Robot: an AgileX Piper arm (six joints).
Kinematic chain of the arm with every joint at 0, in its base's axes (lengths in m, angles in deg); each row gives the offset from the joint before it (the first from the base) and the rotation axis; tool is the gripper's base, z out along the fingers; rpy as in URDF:
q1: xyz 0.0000 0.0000 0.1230 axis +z
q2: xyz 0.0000 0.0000 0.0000 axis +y
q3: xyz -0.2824 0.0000 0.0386 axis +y
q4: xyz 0.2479 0.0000 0.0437 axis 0.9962 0 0.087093
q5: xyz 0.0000 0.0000 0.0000 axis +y
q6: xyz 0.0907 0.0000 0.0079 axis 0.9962 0 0.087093
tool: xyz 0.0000 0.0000 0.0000 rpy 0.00 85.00 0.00
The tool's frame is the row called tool.
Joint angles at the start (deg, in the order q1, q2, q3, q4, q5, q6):
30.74, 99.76, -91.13, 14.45, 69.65, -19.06
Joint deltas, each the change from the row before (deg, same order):
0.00, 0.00, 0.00, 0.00, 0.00, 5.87
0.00, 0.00, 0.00, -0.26, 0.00, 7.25
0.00, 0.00, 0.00, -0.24, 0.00, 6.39
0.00, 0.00, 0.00, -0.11, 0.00, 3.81
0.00, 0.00, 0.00, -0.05, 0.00, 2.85
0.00, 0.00, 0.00, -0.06, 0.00, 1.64
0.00, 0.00, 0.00, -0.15, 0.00, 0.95
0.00, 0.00, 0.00, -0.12, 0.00, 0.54
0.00, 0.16, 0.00, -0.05, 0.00, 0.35
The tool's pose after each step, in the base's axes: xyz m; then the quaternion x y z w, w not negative. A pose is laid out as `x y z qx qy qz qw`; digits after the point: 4 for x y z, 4 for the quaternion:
0.3019 0.2043 0.3163 -0.3429 0.9200 0.1436 0.1238
0.3021 0.2040 0.3162 -0.2846 0.9400 0.1490 0.1150
0.3022 0.2037 0.3161 -0.2322 0.9545 0.1532 0.1071
0.3023 0.2035 0.3160 -0.2006 0.9618 0.1558 0.1022
0.3024 0.2035 0.3160 -0.1767 0.9665 0.1579 0.0985
0.3024 0.2034 0.3160 -0.1630 0.9690 0.1588 0.0964
0.3025 0.2032 0.3160 -0.1552 0.9704 0.1584 0.0955
0.3026 0.2031 0.3159 -0.1509 0.9712 0.1579 0.0951
0.3031 0.2033 0.3149 -0.1479 0.9719 0.1573 0.0935

